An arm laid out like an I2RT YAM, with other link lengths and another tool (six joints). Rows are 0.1 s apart.
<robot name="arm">
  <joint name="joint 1" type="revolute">
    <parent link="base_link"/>
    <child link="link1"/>
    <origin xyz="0 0 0.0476" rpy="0 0 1.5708"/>
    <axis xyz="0 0 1"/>
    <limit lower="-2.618" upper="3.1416"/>
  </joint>
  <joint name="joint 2" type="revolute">
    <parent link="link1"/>
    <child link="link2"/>
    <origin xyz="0.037 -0.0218 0.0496" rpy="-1.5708 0 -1.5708"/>
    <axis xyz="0 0 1"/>
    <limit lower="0" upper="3.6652"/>
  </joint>
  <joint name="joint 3" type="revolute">
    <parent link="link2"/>
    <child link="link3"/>
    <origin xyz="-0.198 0 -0.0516" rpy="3.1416 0 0"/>
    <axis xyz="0 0 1"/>
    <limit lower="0" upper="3.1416"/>
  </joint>
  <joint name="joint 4" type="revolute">
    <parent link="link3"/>
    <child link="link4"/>
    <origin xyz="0.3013 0.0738 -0.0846" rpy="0 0 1.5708"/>
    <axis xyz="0 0 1"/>
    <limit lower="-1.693" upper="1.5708"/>
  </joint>
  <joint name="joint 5" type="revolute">
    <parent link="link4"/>
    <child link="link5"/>
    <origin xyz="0.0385 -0.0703 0.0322" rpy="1.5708 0 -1.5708"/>
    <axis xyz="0 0 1"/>
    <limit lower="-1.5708" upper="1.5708"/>
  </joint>
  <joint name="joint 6" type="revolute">
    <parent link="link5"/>
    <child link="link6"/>
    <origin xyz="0.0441 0 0.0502" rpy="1.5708 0 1.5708"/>
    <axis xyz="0 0 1"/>
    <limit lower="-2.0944" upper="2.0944"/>
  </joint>
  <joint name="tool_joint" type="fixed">
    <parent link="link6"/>
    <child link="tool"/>
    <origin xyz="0.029 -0.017 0.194" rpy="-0.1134 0 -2.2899"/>
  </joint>
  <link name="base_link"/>
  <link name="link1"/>
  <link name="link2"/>
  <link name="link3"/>
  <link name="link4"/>
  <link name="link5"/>
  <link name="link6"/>
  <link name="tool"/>
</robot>
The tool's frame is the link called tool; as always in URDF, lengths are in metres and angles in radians.
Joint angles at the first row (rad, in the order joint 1, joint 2, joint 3, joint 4, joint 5, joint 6):
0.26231 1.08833 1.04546 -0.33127 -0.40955 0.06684
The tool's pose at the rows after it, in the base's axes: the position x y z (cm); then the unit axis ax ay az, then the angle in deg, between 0 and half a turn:
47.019, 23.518, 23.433, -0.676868, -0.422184, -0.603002, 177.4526
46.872, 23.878, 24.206, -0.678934, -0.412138, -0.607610, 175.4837
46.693, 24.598, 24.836, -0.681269, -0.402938, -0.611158, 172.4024
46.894, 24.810, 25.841, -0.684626, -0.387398, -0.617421, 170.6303
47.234, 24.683, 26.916, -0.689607, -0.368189, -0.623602, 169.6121
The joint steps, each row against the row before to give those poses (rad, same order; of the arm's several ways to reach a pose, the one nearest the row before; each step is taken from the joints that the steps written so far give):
-0.00002 -0.00149 0.01413 -0.00342 -0.00157 0.01232
0.00002 0.00142 0.01449 0.00254 -0.01898 0.03989
0.00002 0.01078 0.01715 0.00812 -0.03498 0.04994
-0.00001 0.01108 0.02266 0.01310 -0.00896 0.05058
-0.00002 0.00887 0.02398 0.01028 0.00740 0.04976

